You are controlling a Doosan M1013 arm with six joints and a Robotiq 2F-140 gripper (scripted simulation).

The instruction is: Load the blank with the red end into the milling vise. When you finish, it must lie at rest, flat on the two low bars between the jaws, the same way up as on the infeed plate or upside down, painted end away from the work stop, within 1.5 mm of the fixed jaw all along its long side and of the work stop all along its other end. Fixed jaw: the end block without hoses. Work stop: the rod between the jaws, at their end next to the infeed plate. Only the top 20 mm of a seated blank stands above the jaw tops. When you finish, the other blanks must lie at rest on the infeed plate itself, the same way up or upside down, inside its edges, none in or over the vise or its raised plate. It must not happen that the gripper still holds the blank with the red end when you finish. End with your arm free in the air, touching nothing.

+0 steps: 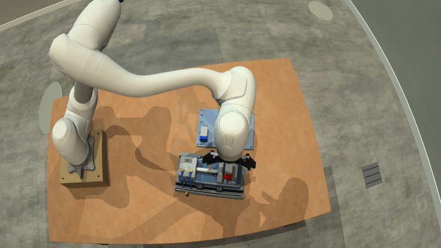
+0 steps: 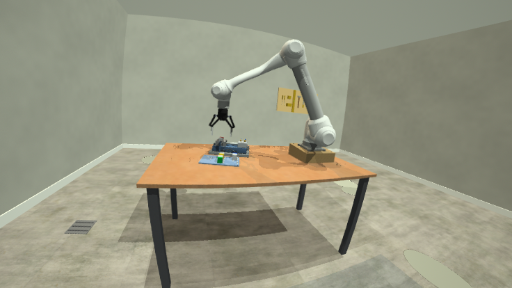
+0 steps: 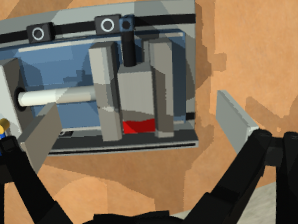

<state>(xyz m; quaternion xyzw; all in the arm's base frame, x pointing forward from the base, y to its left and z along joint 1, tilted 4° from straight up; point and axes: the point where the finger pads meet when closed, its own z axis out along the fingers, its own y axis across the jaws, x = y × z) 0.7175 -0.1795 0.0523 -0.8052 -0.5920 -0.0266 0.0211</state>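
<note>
Now: hand 40 mm above the red-ended blank. The rest, counted from my hand: fixed jaw 20 mm ahead, 10 mm to the right, 60 mm below; work stop rod 10 mm ahead, 50 mm to the left, 50 mm below; moving jaw 30 mm behind, 10 mm to the left, 60 mm below.
</note>
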